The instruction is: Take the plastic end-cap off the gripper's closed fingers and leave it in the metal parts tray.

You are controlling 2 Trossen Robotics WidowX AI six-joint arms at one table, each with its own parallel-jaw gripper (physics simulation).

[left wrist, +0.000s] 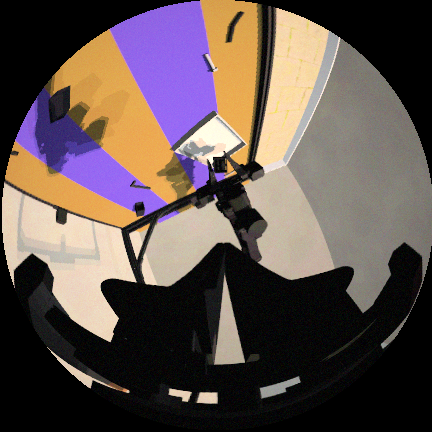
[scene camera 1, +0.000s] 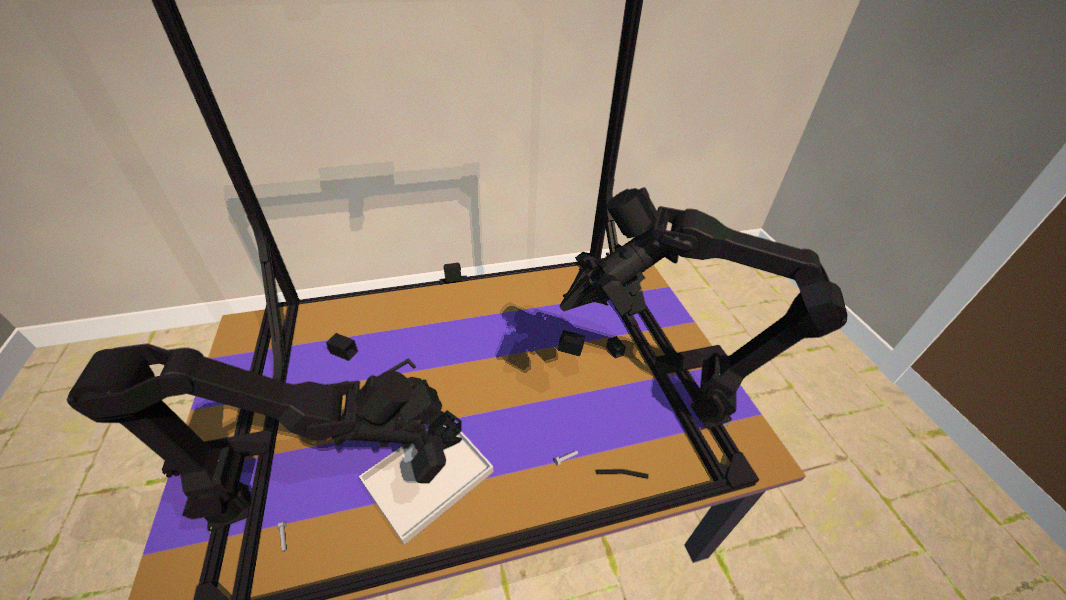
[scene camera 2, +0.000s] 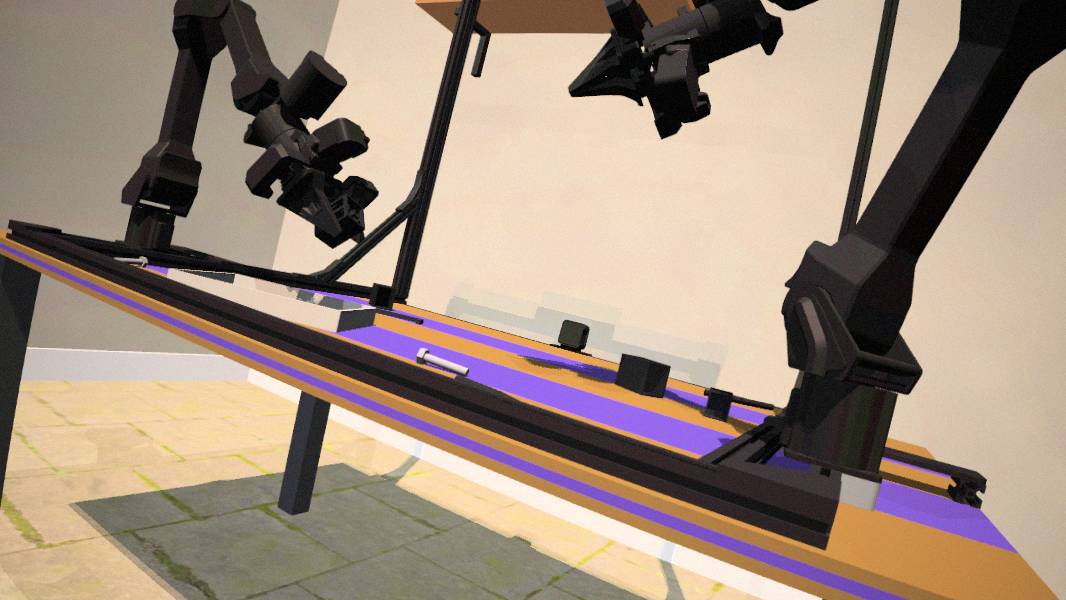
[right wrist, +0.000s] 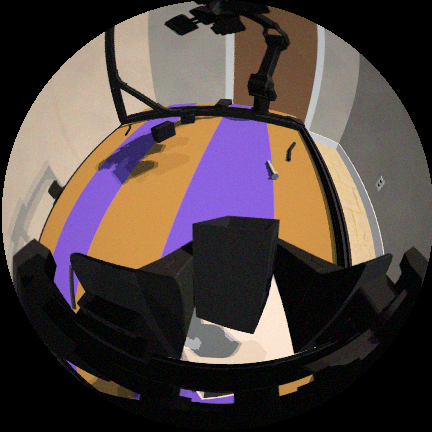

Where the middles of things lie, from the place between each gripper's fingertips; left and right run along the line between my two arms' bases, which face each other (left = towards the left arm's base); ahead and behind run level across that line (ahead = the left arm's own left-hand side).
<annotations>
My right hand is 20 mm to the left of the plastic end-cap [scene camera 2: 344, 208] and 20 mm below it. Also, from my right hand: metal parts tray [scene camera 1: 409, 507] 90 mm below, 70 mm to the right, 30 mm ahead.
I see the plastic end-cap 70 mm ahead of my left hand, 230 mm to the right of it and 190 mm below it. The rest, counted from my left hand: metal parts tray 90 mm ahead, 270 mm to the right, 300 mm below.
</annotations>
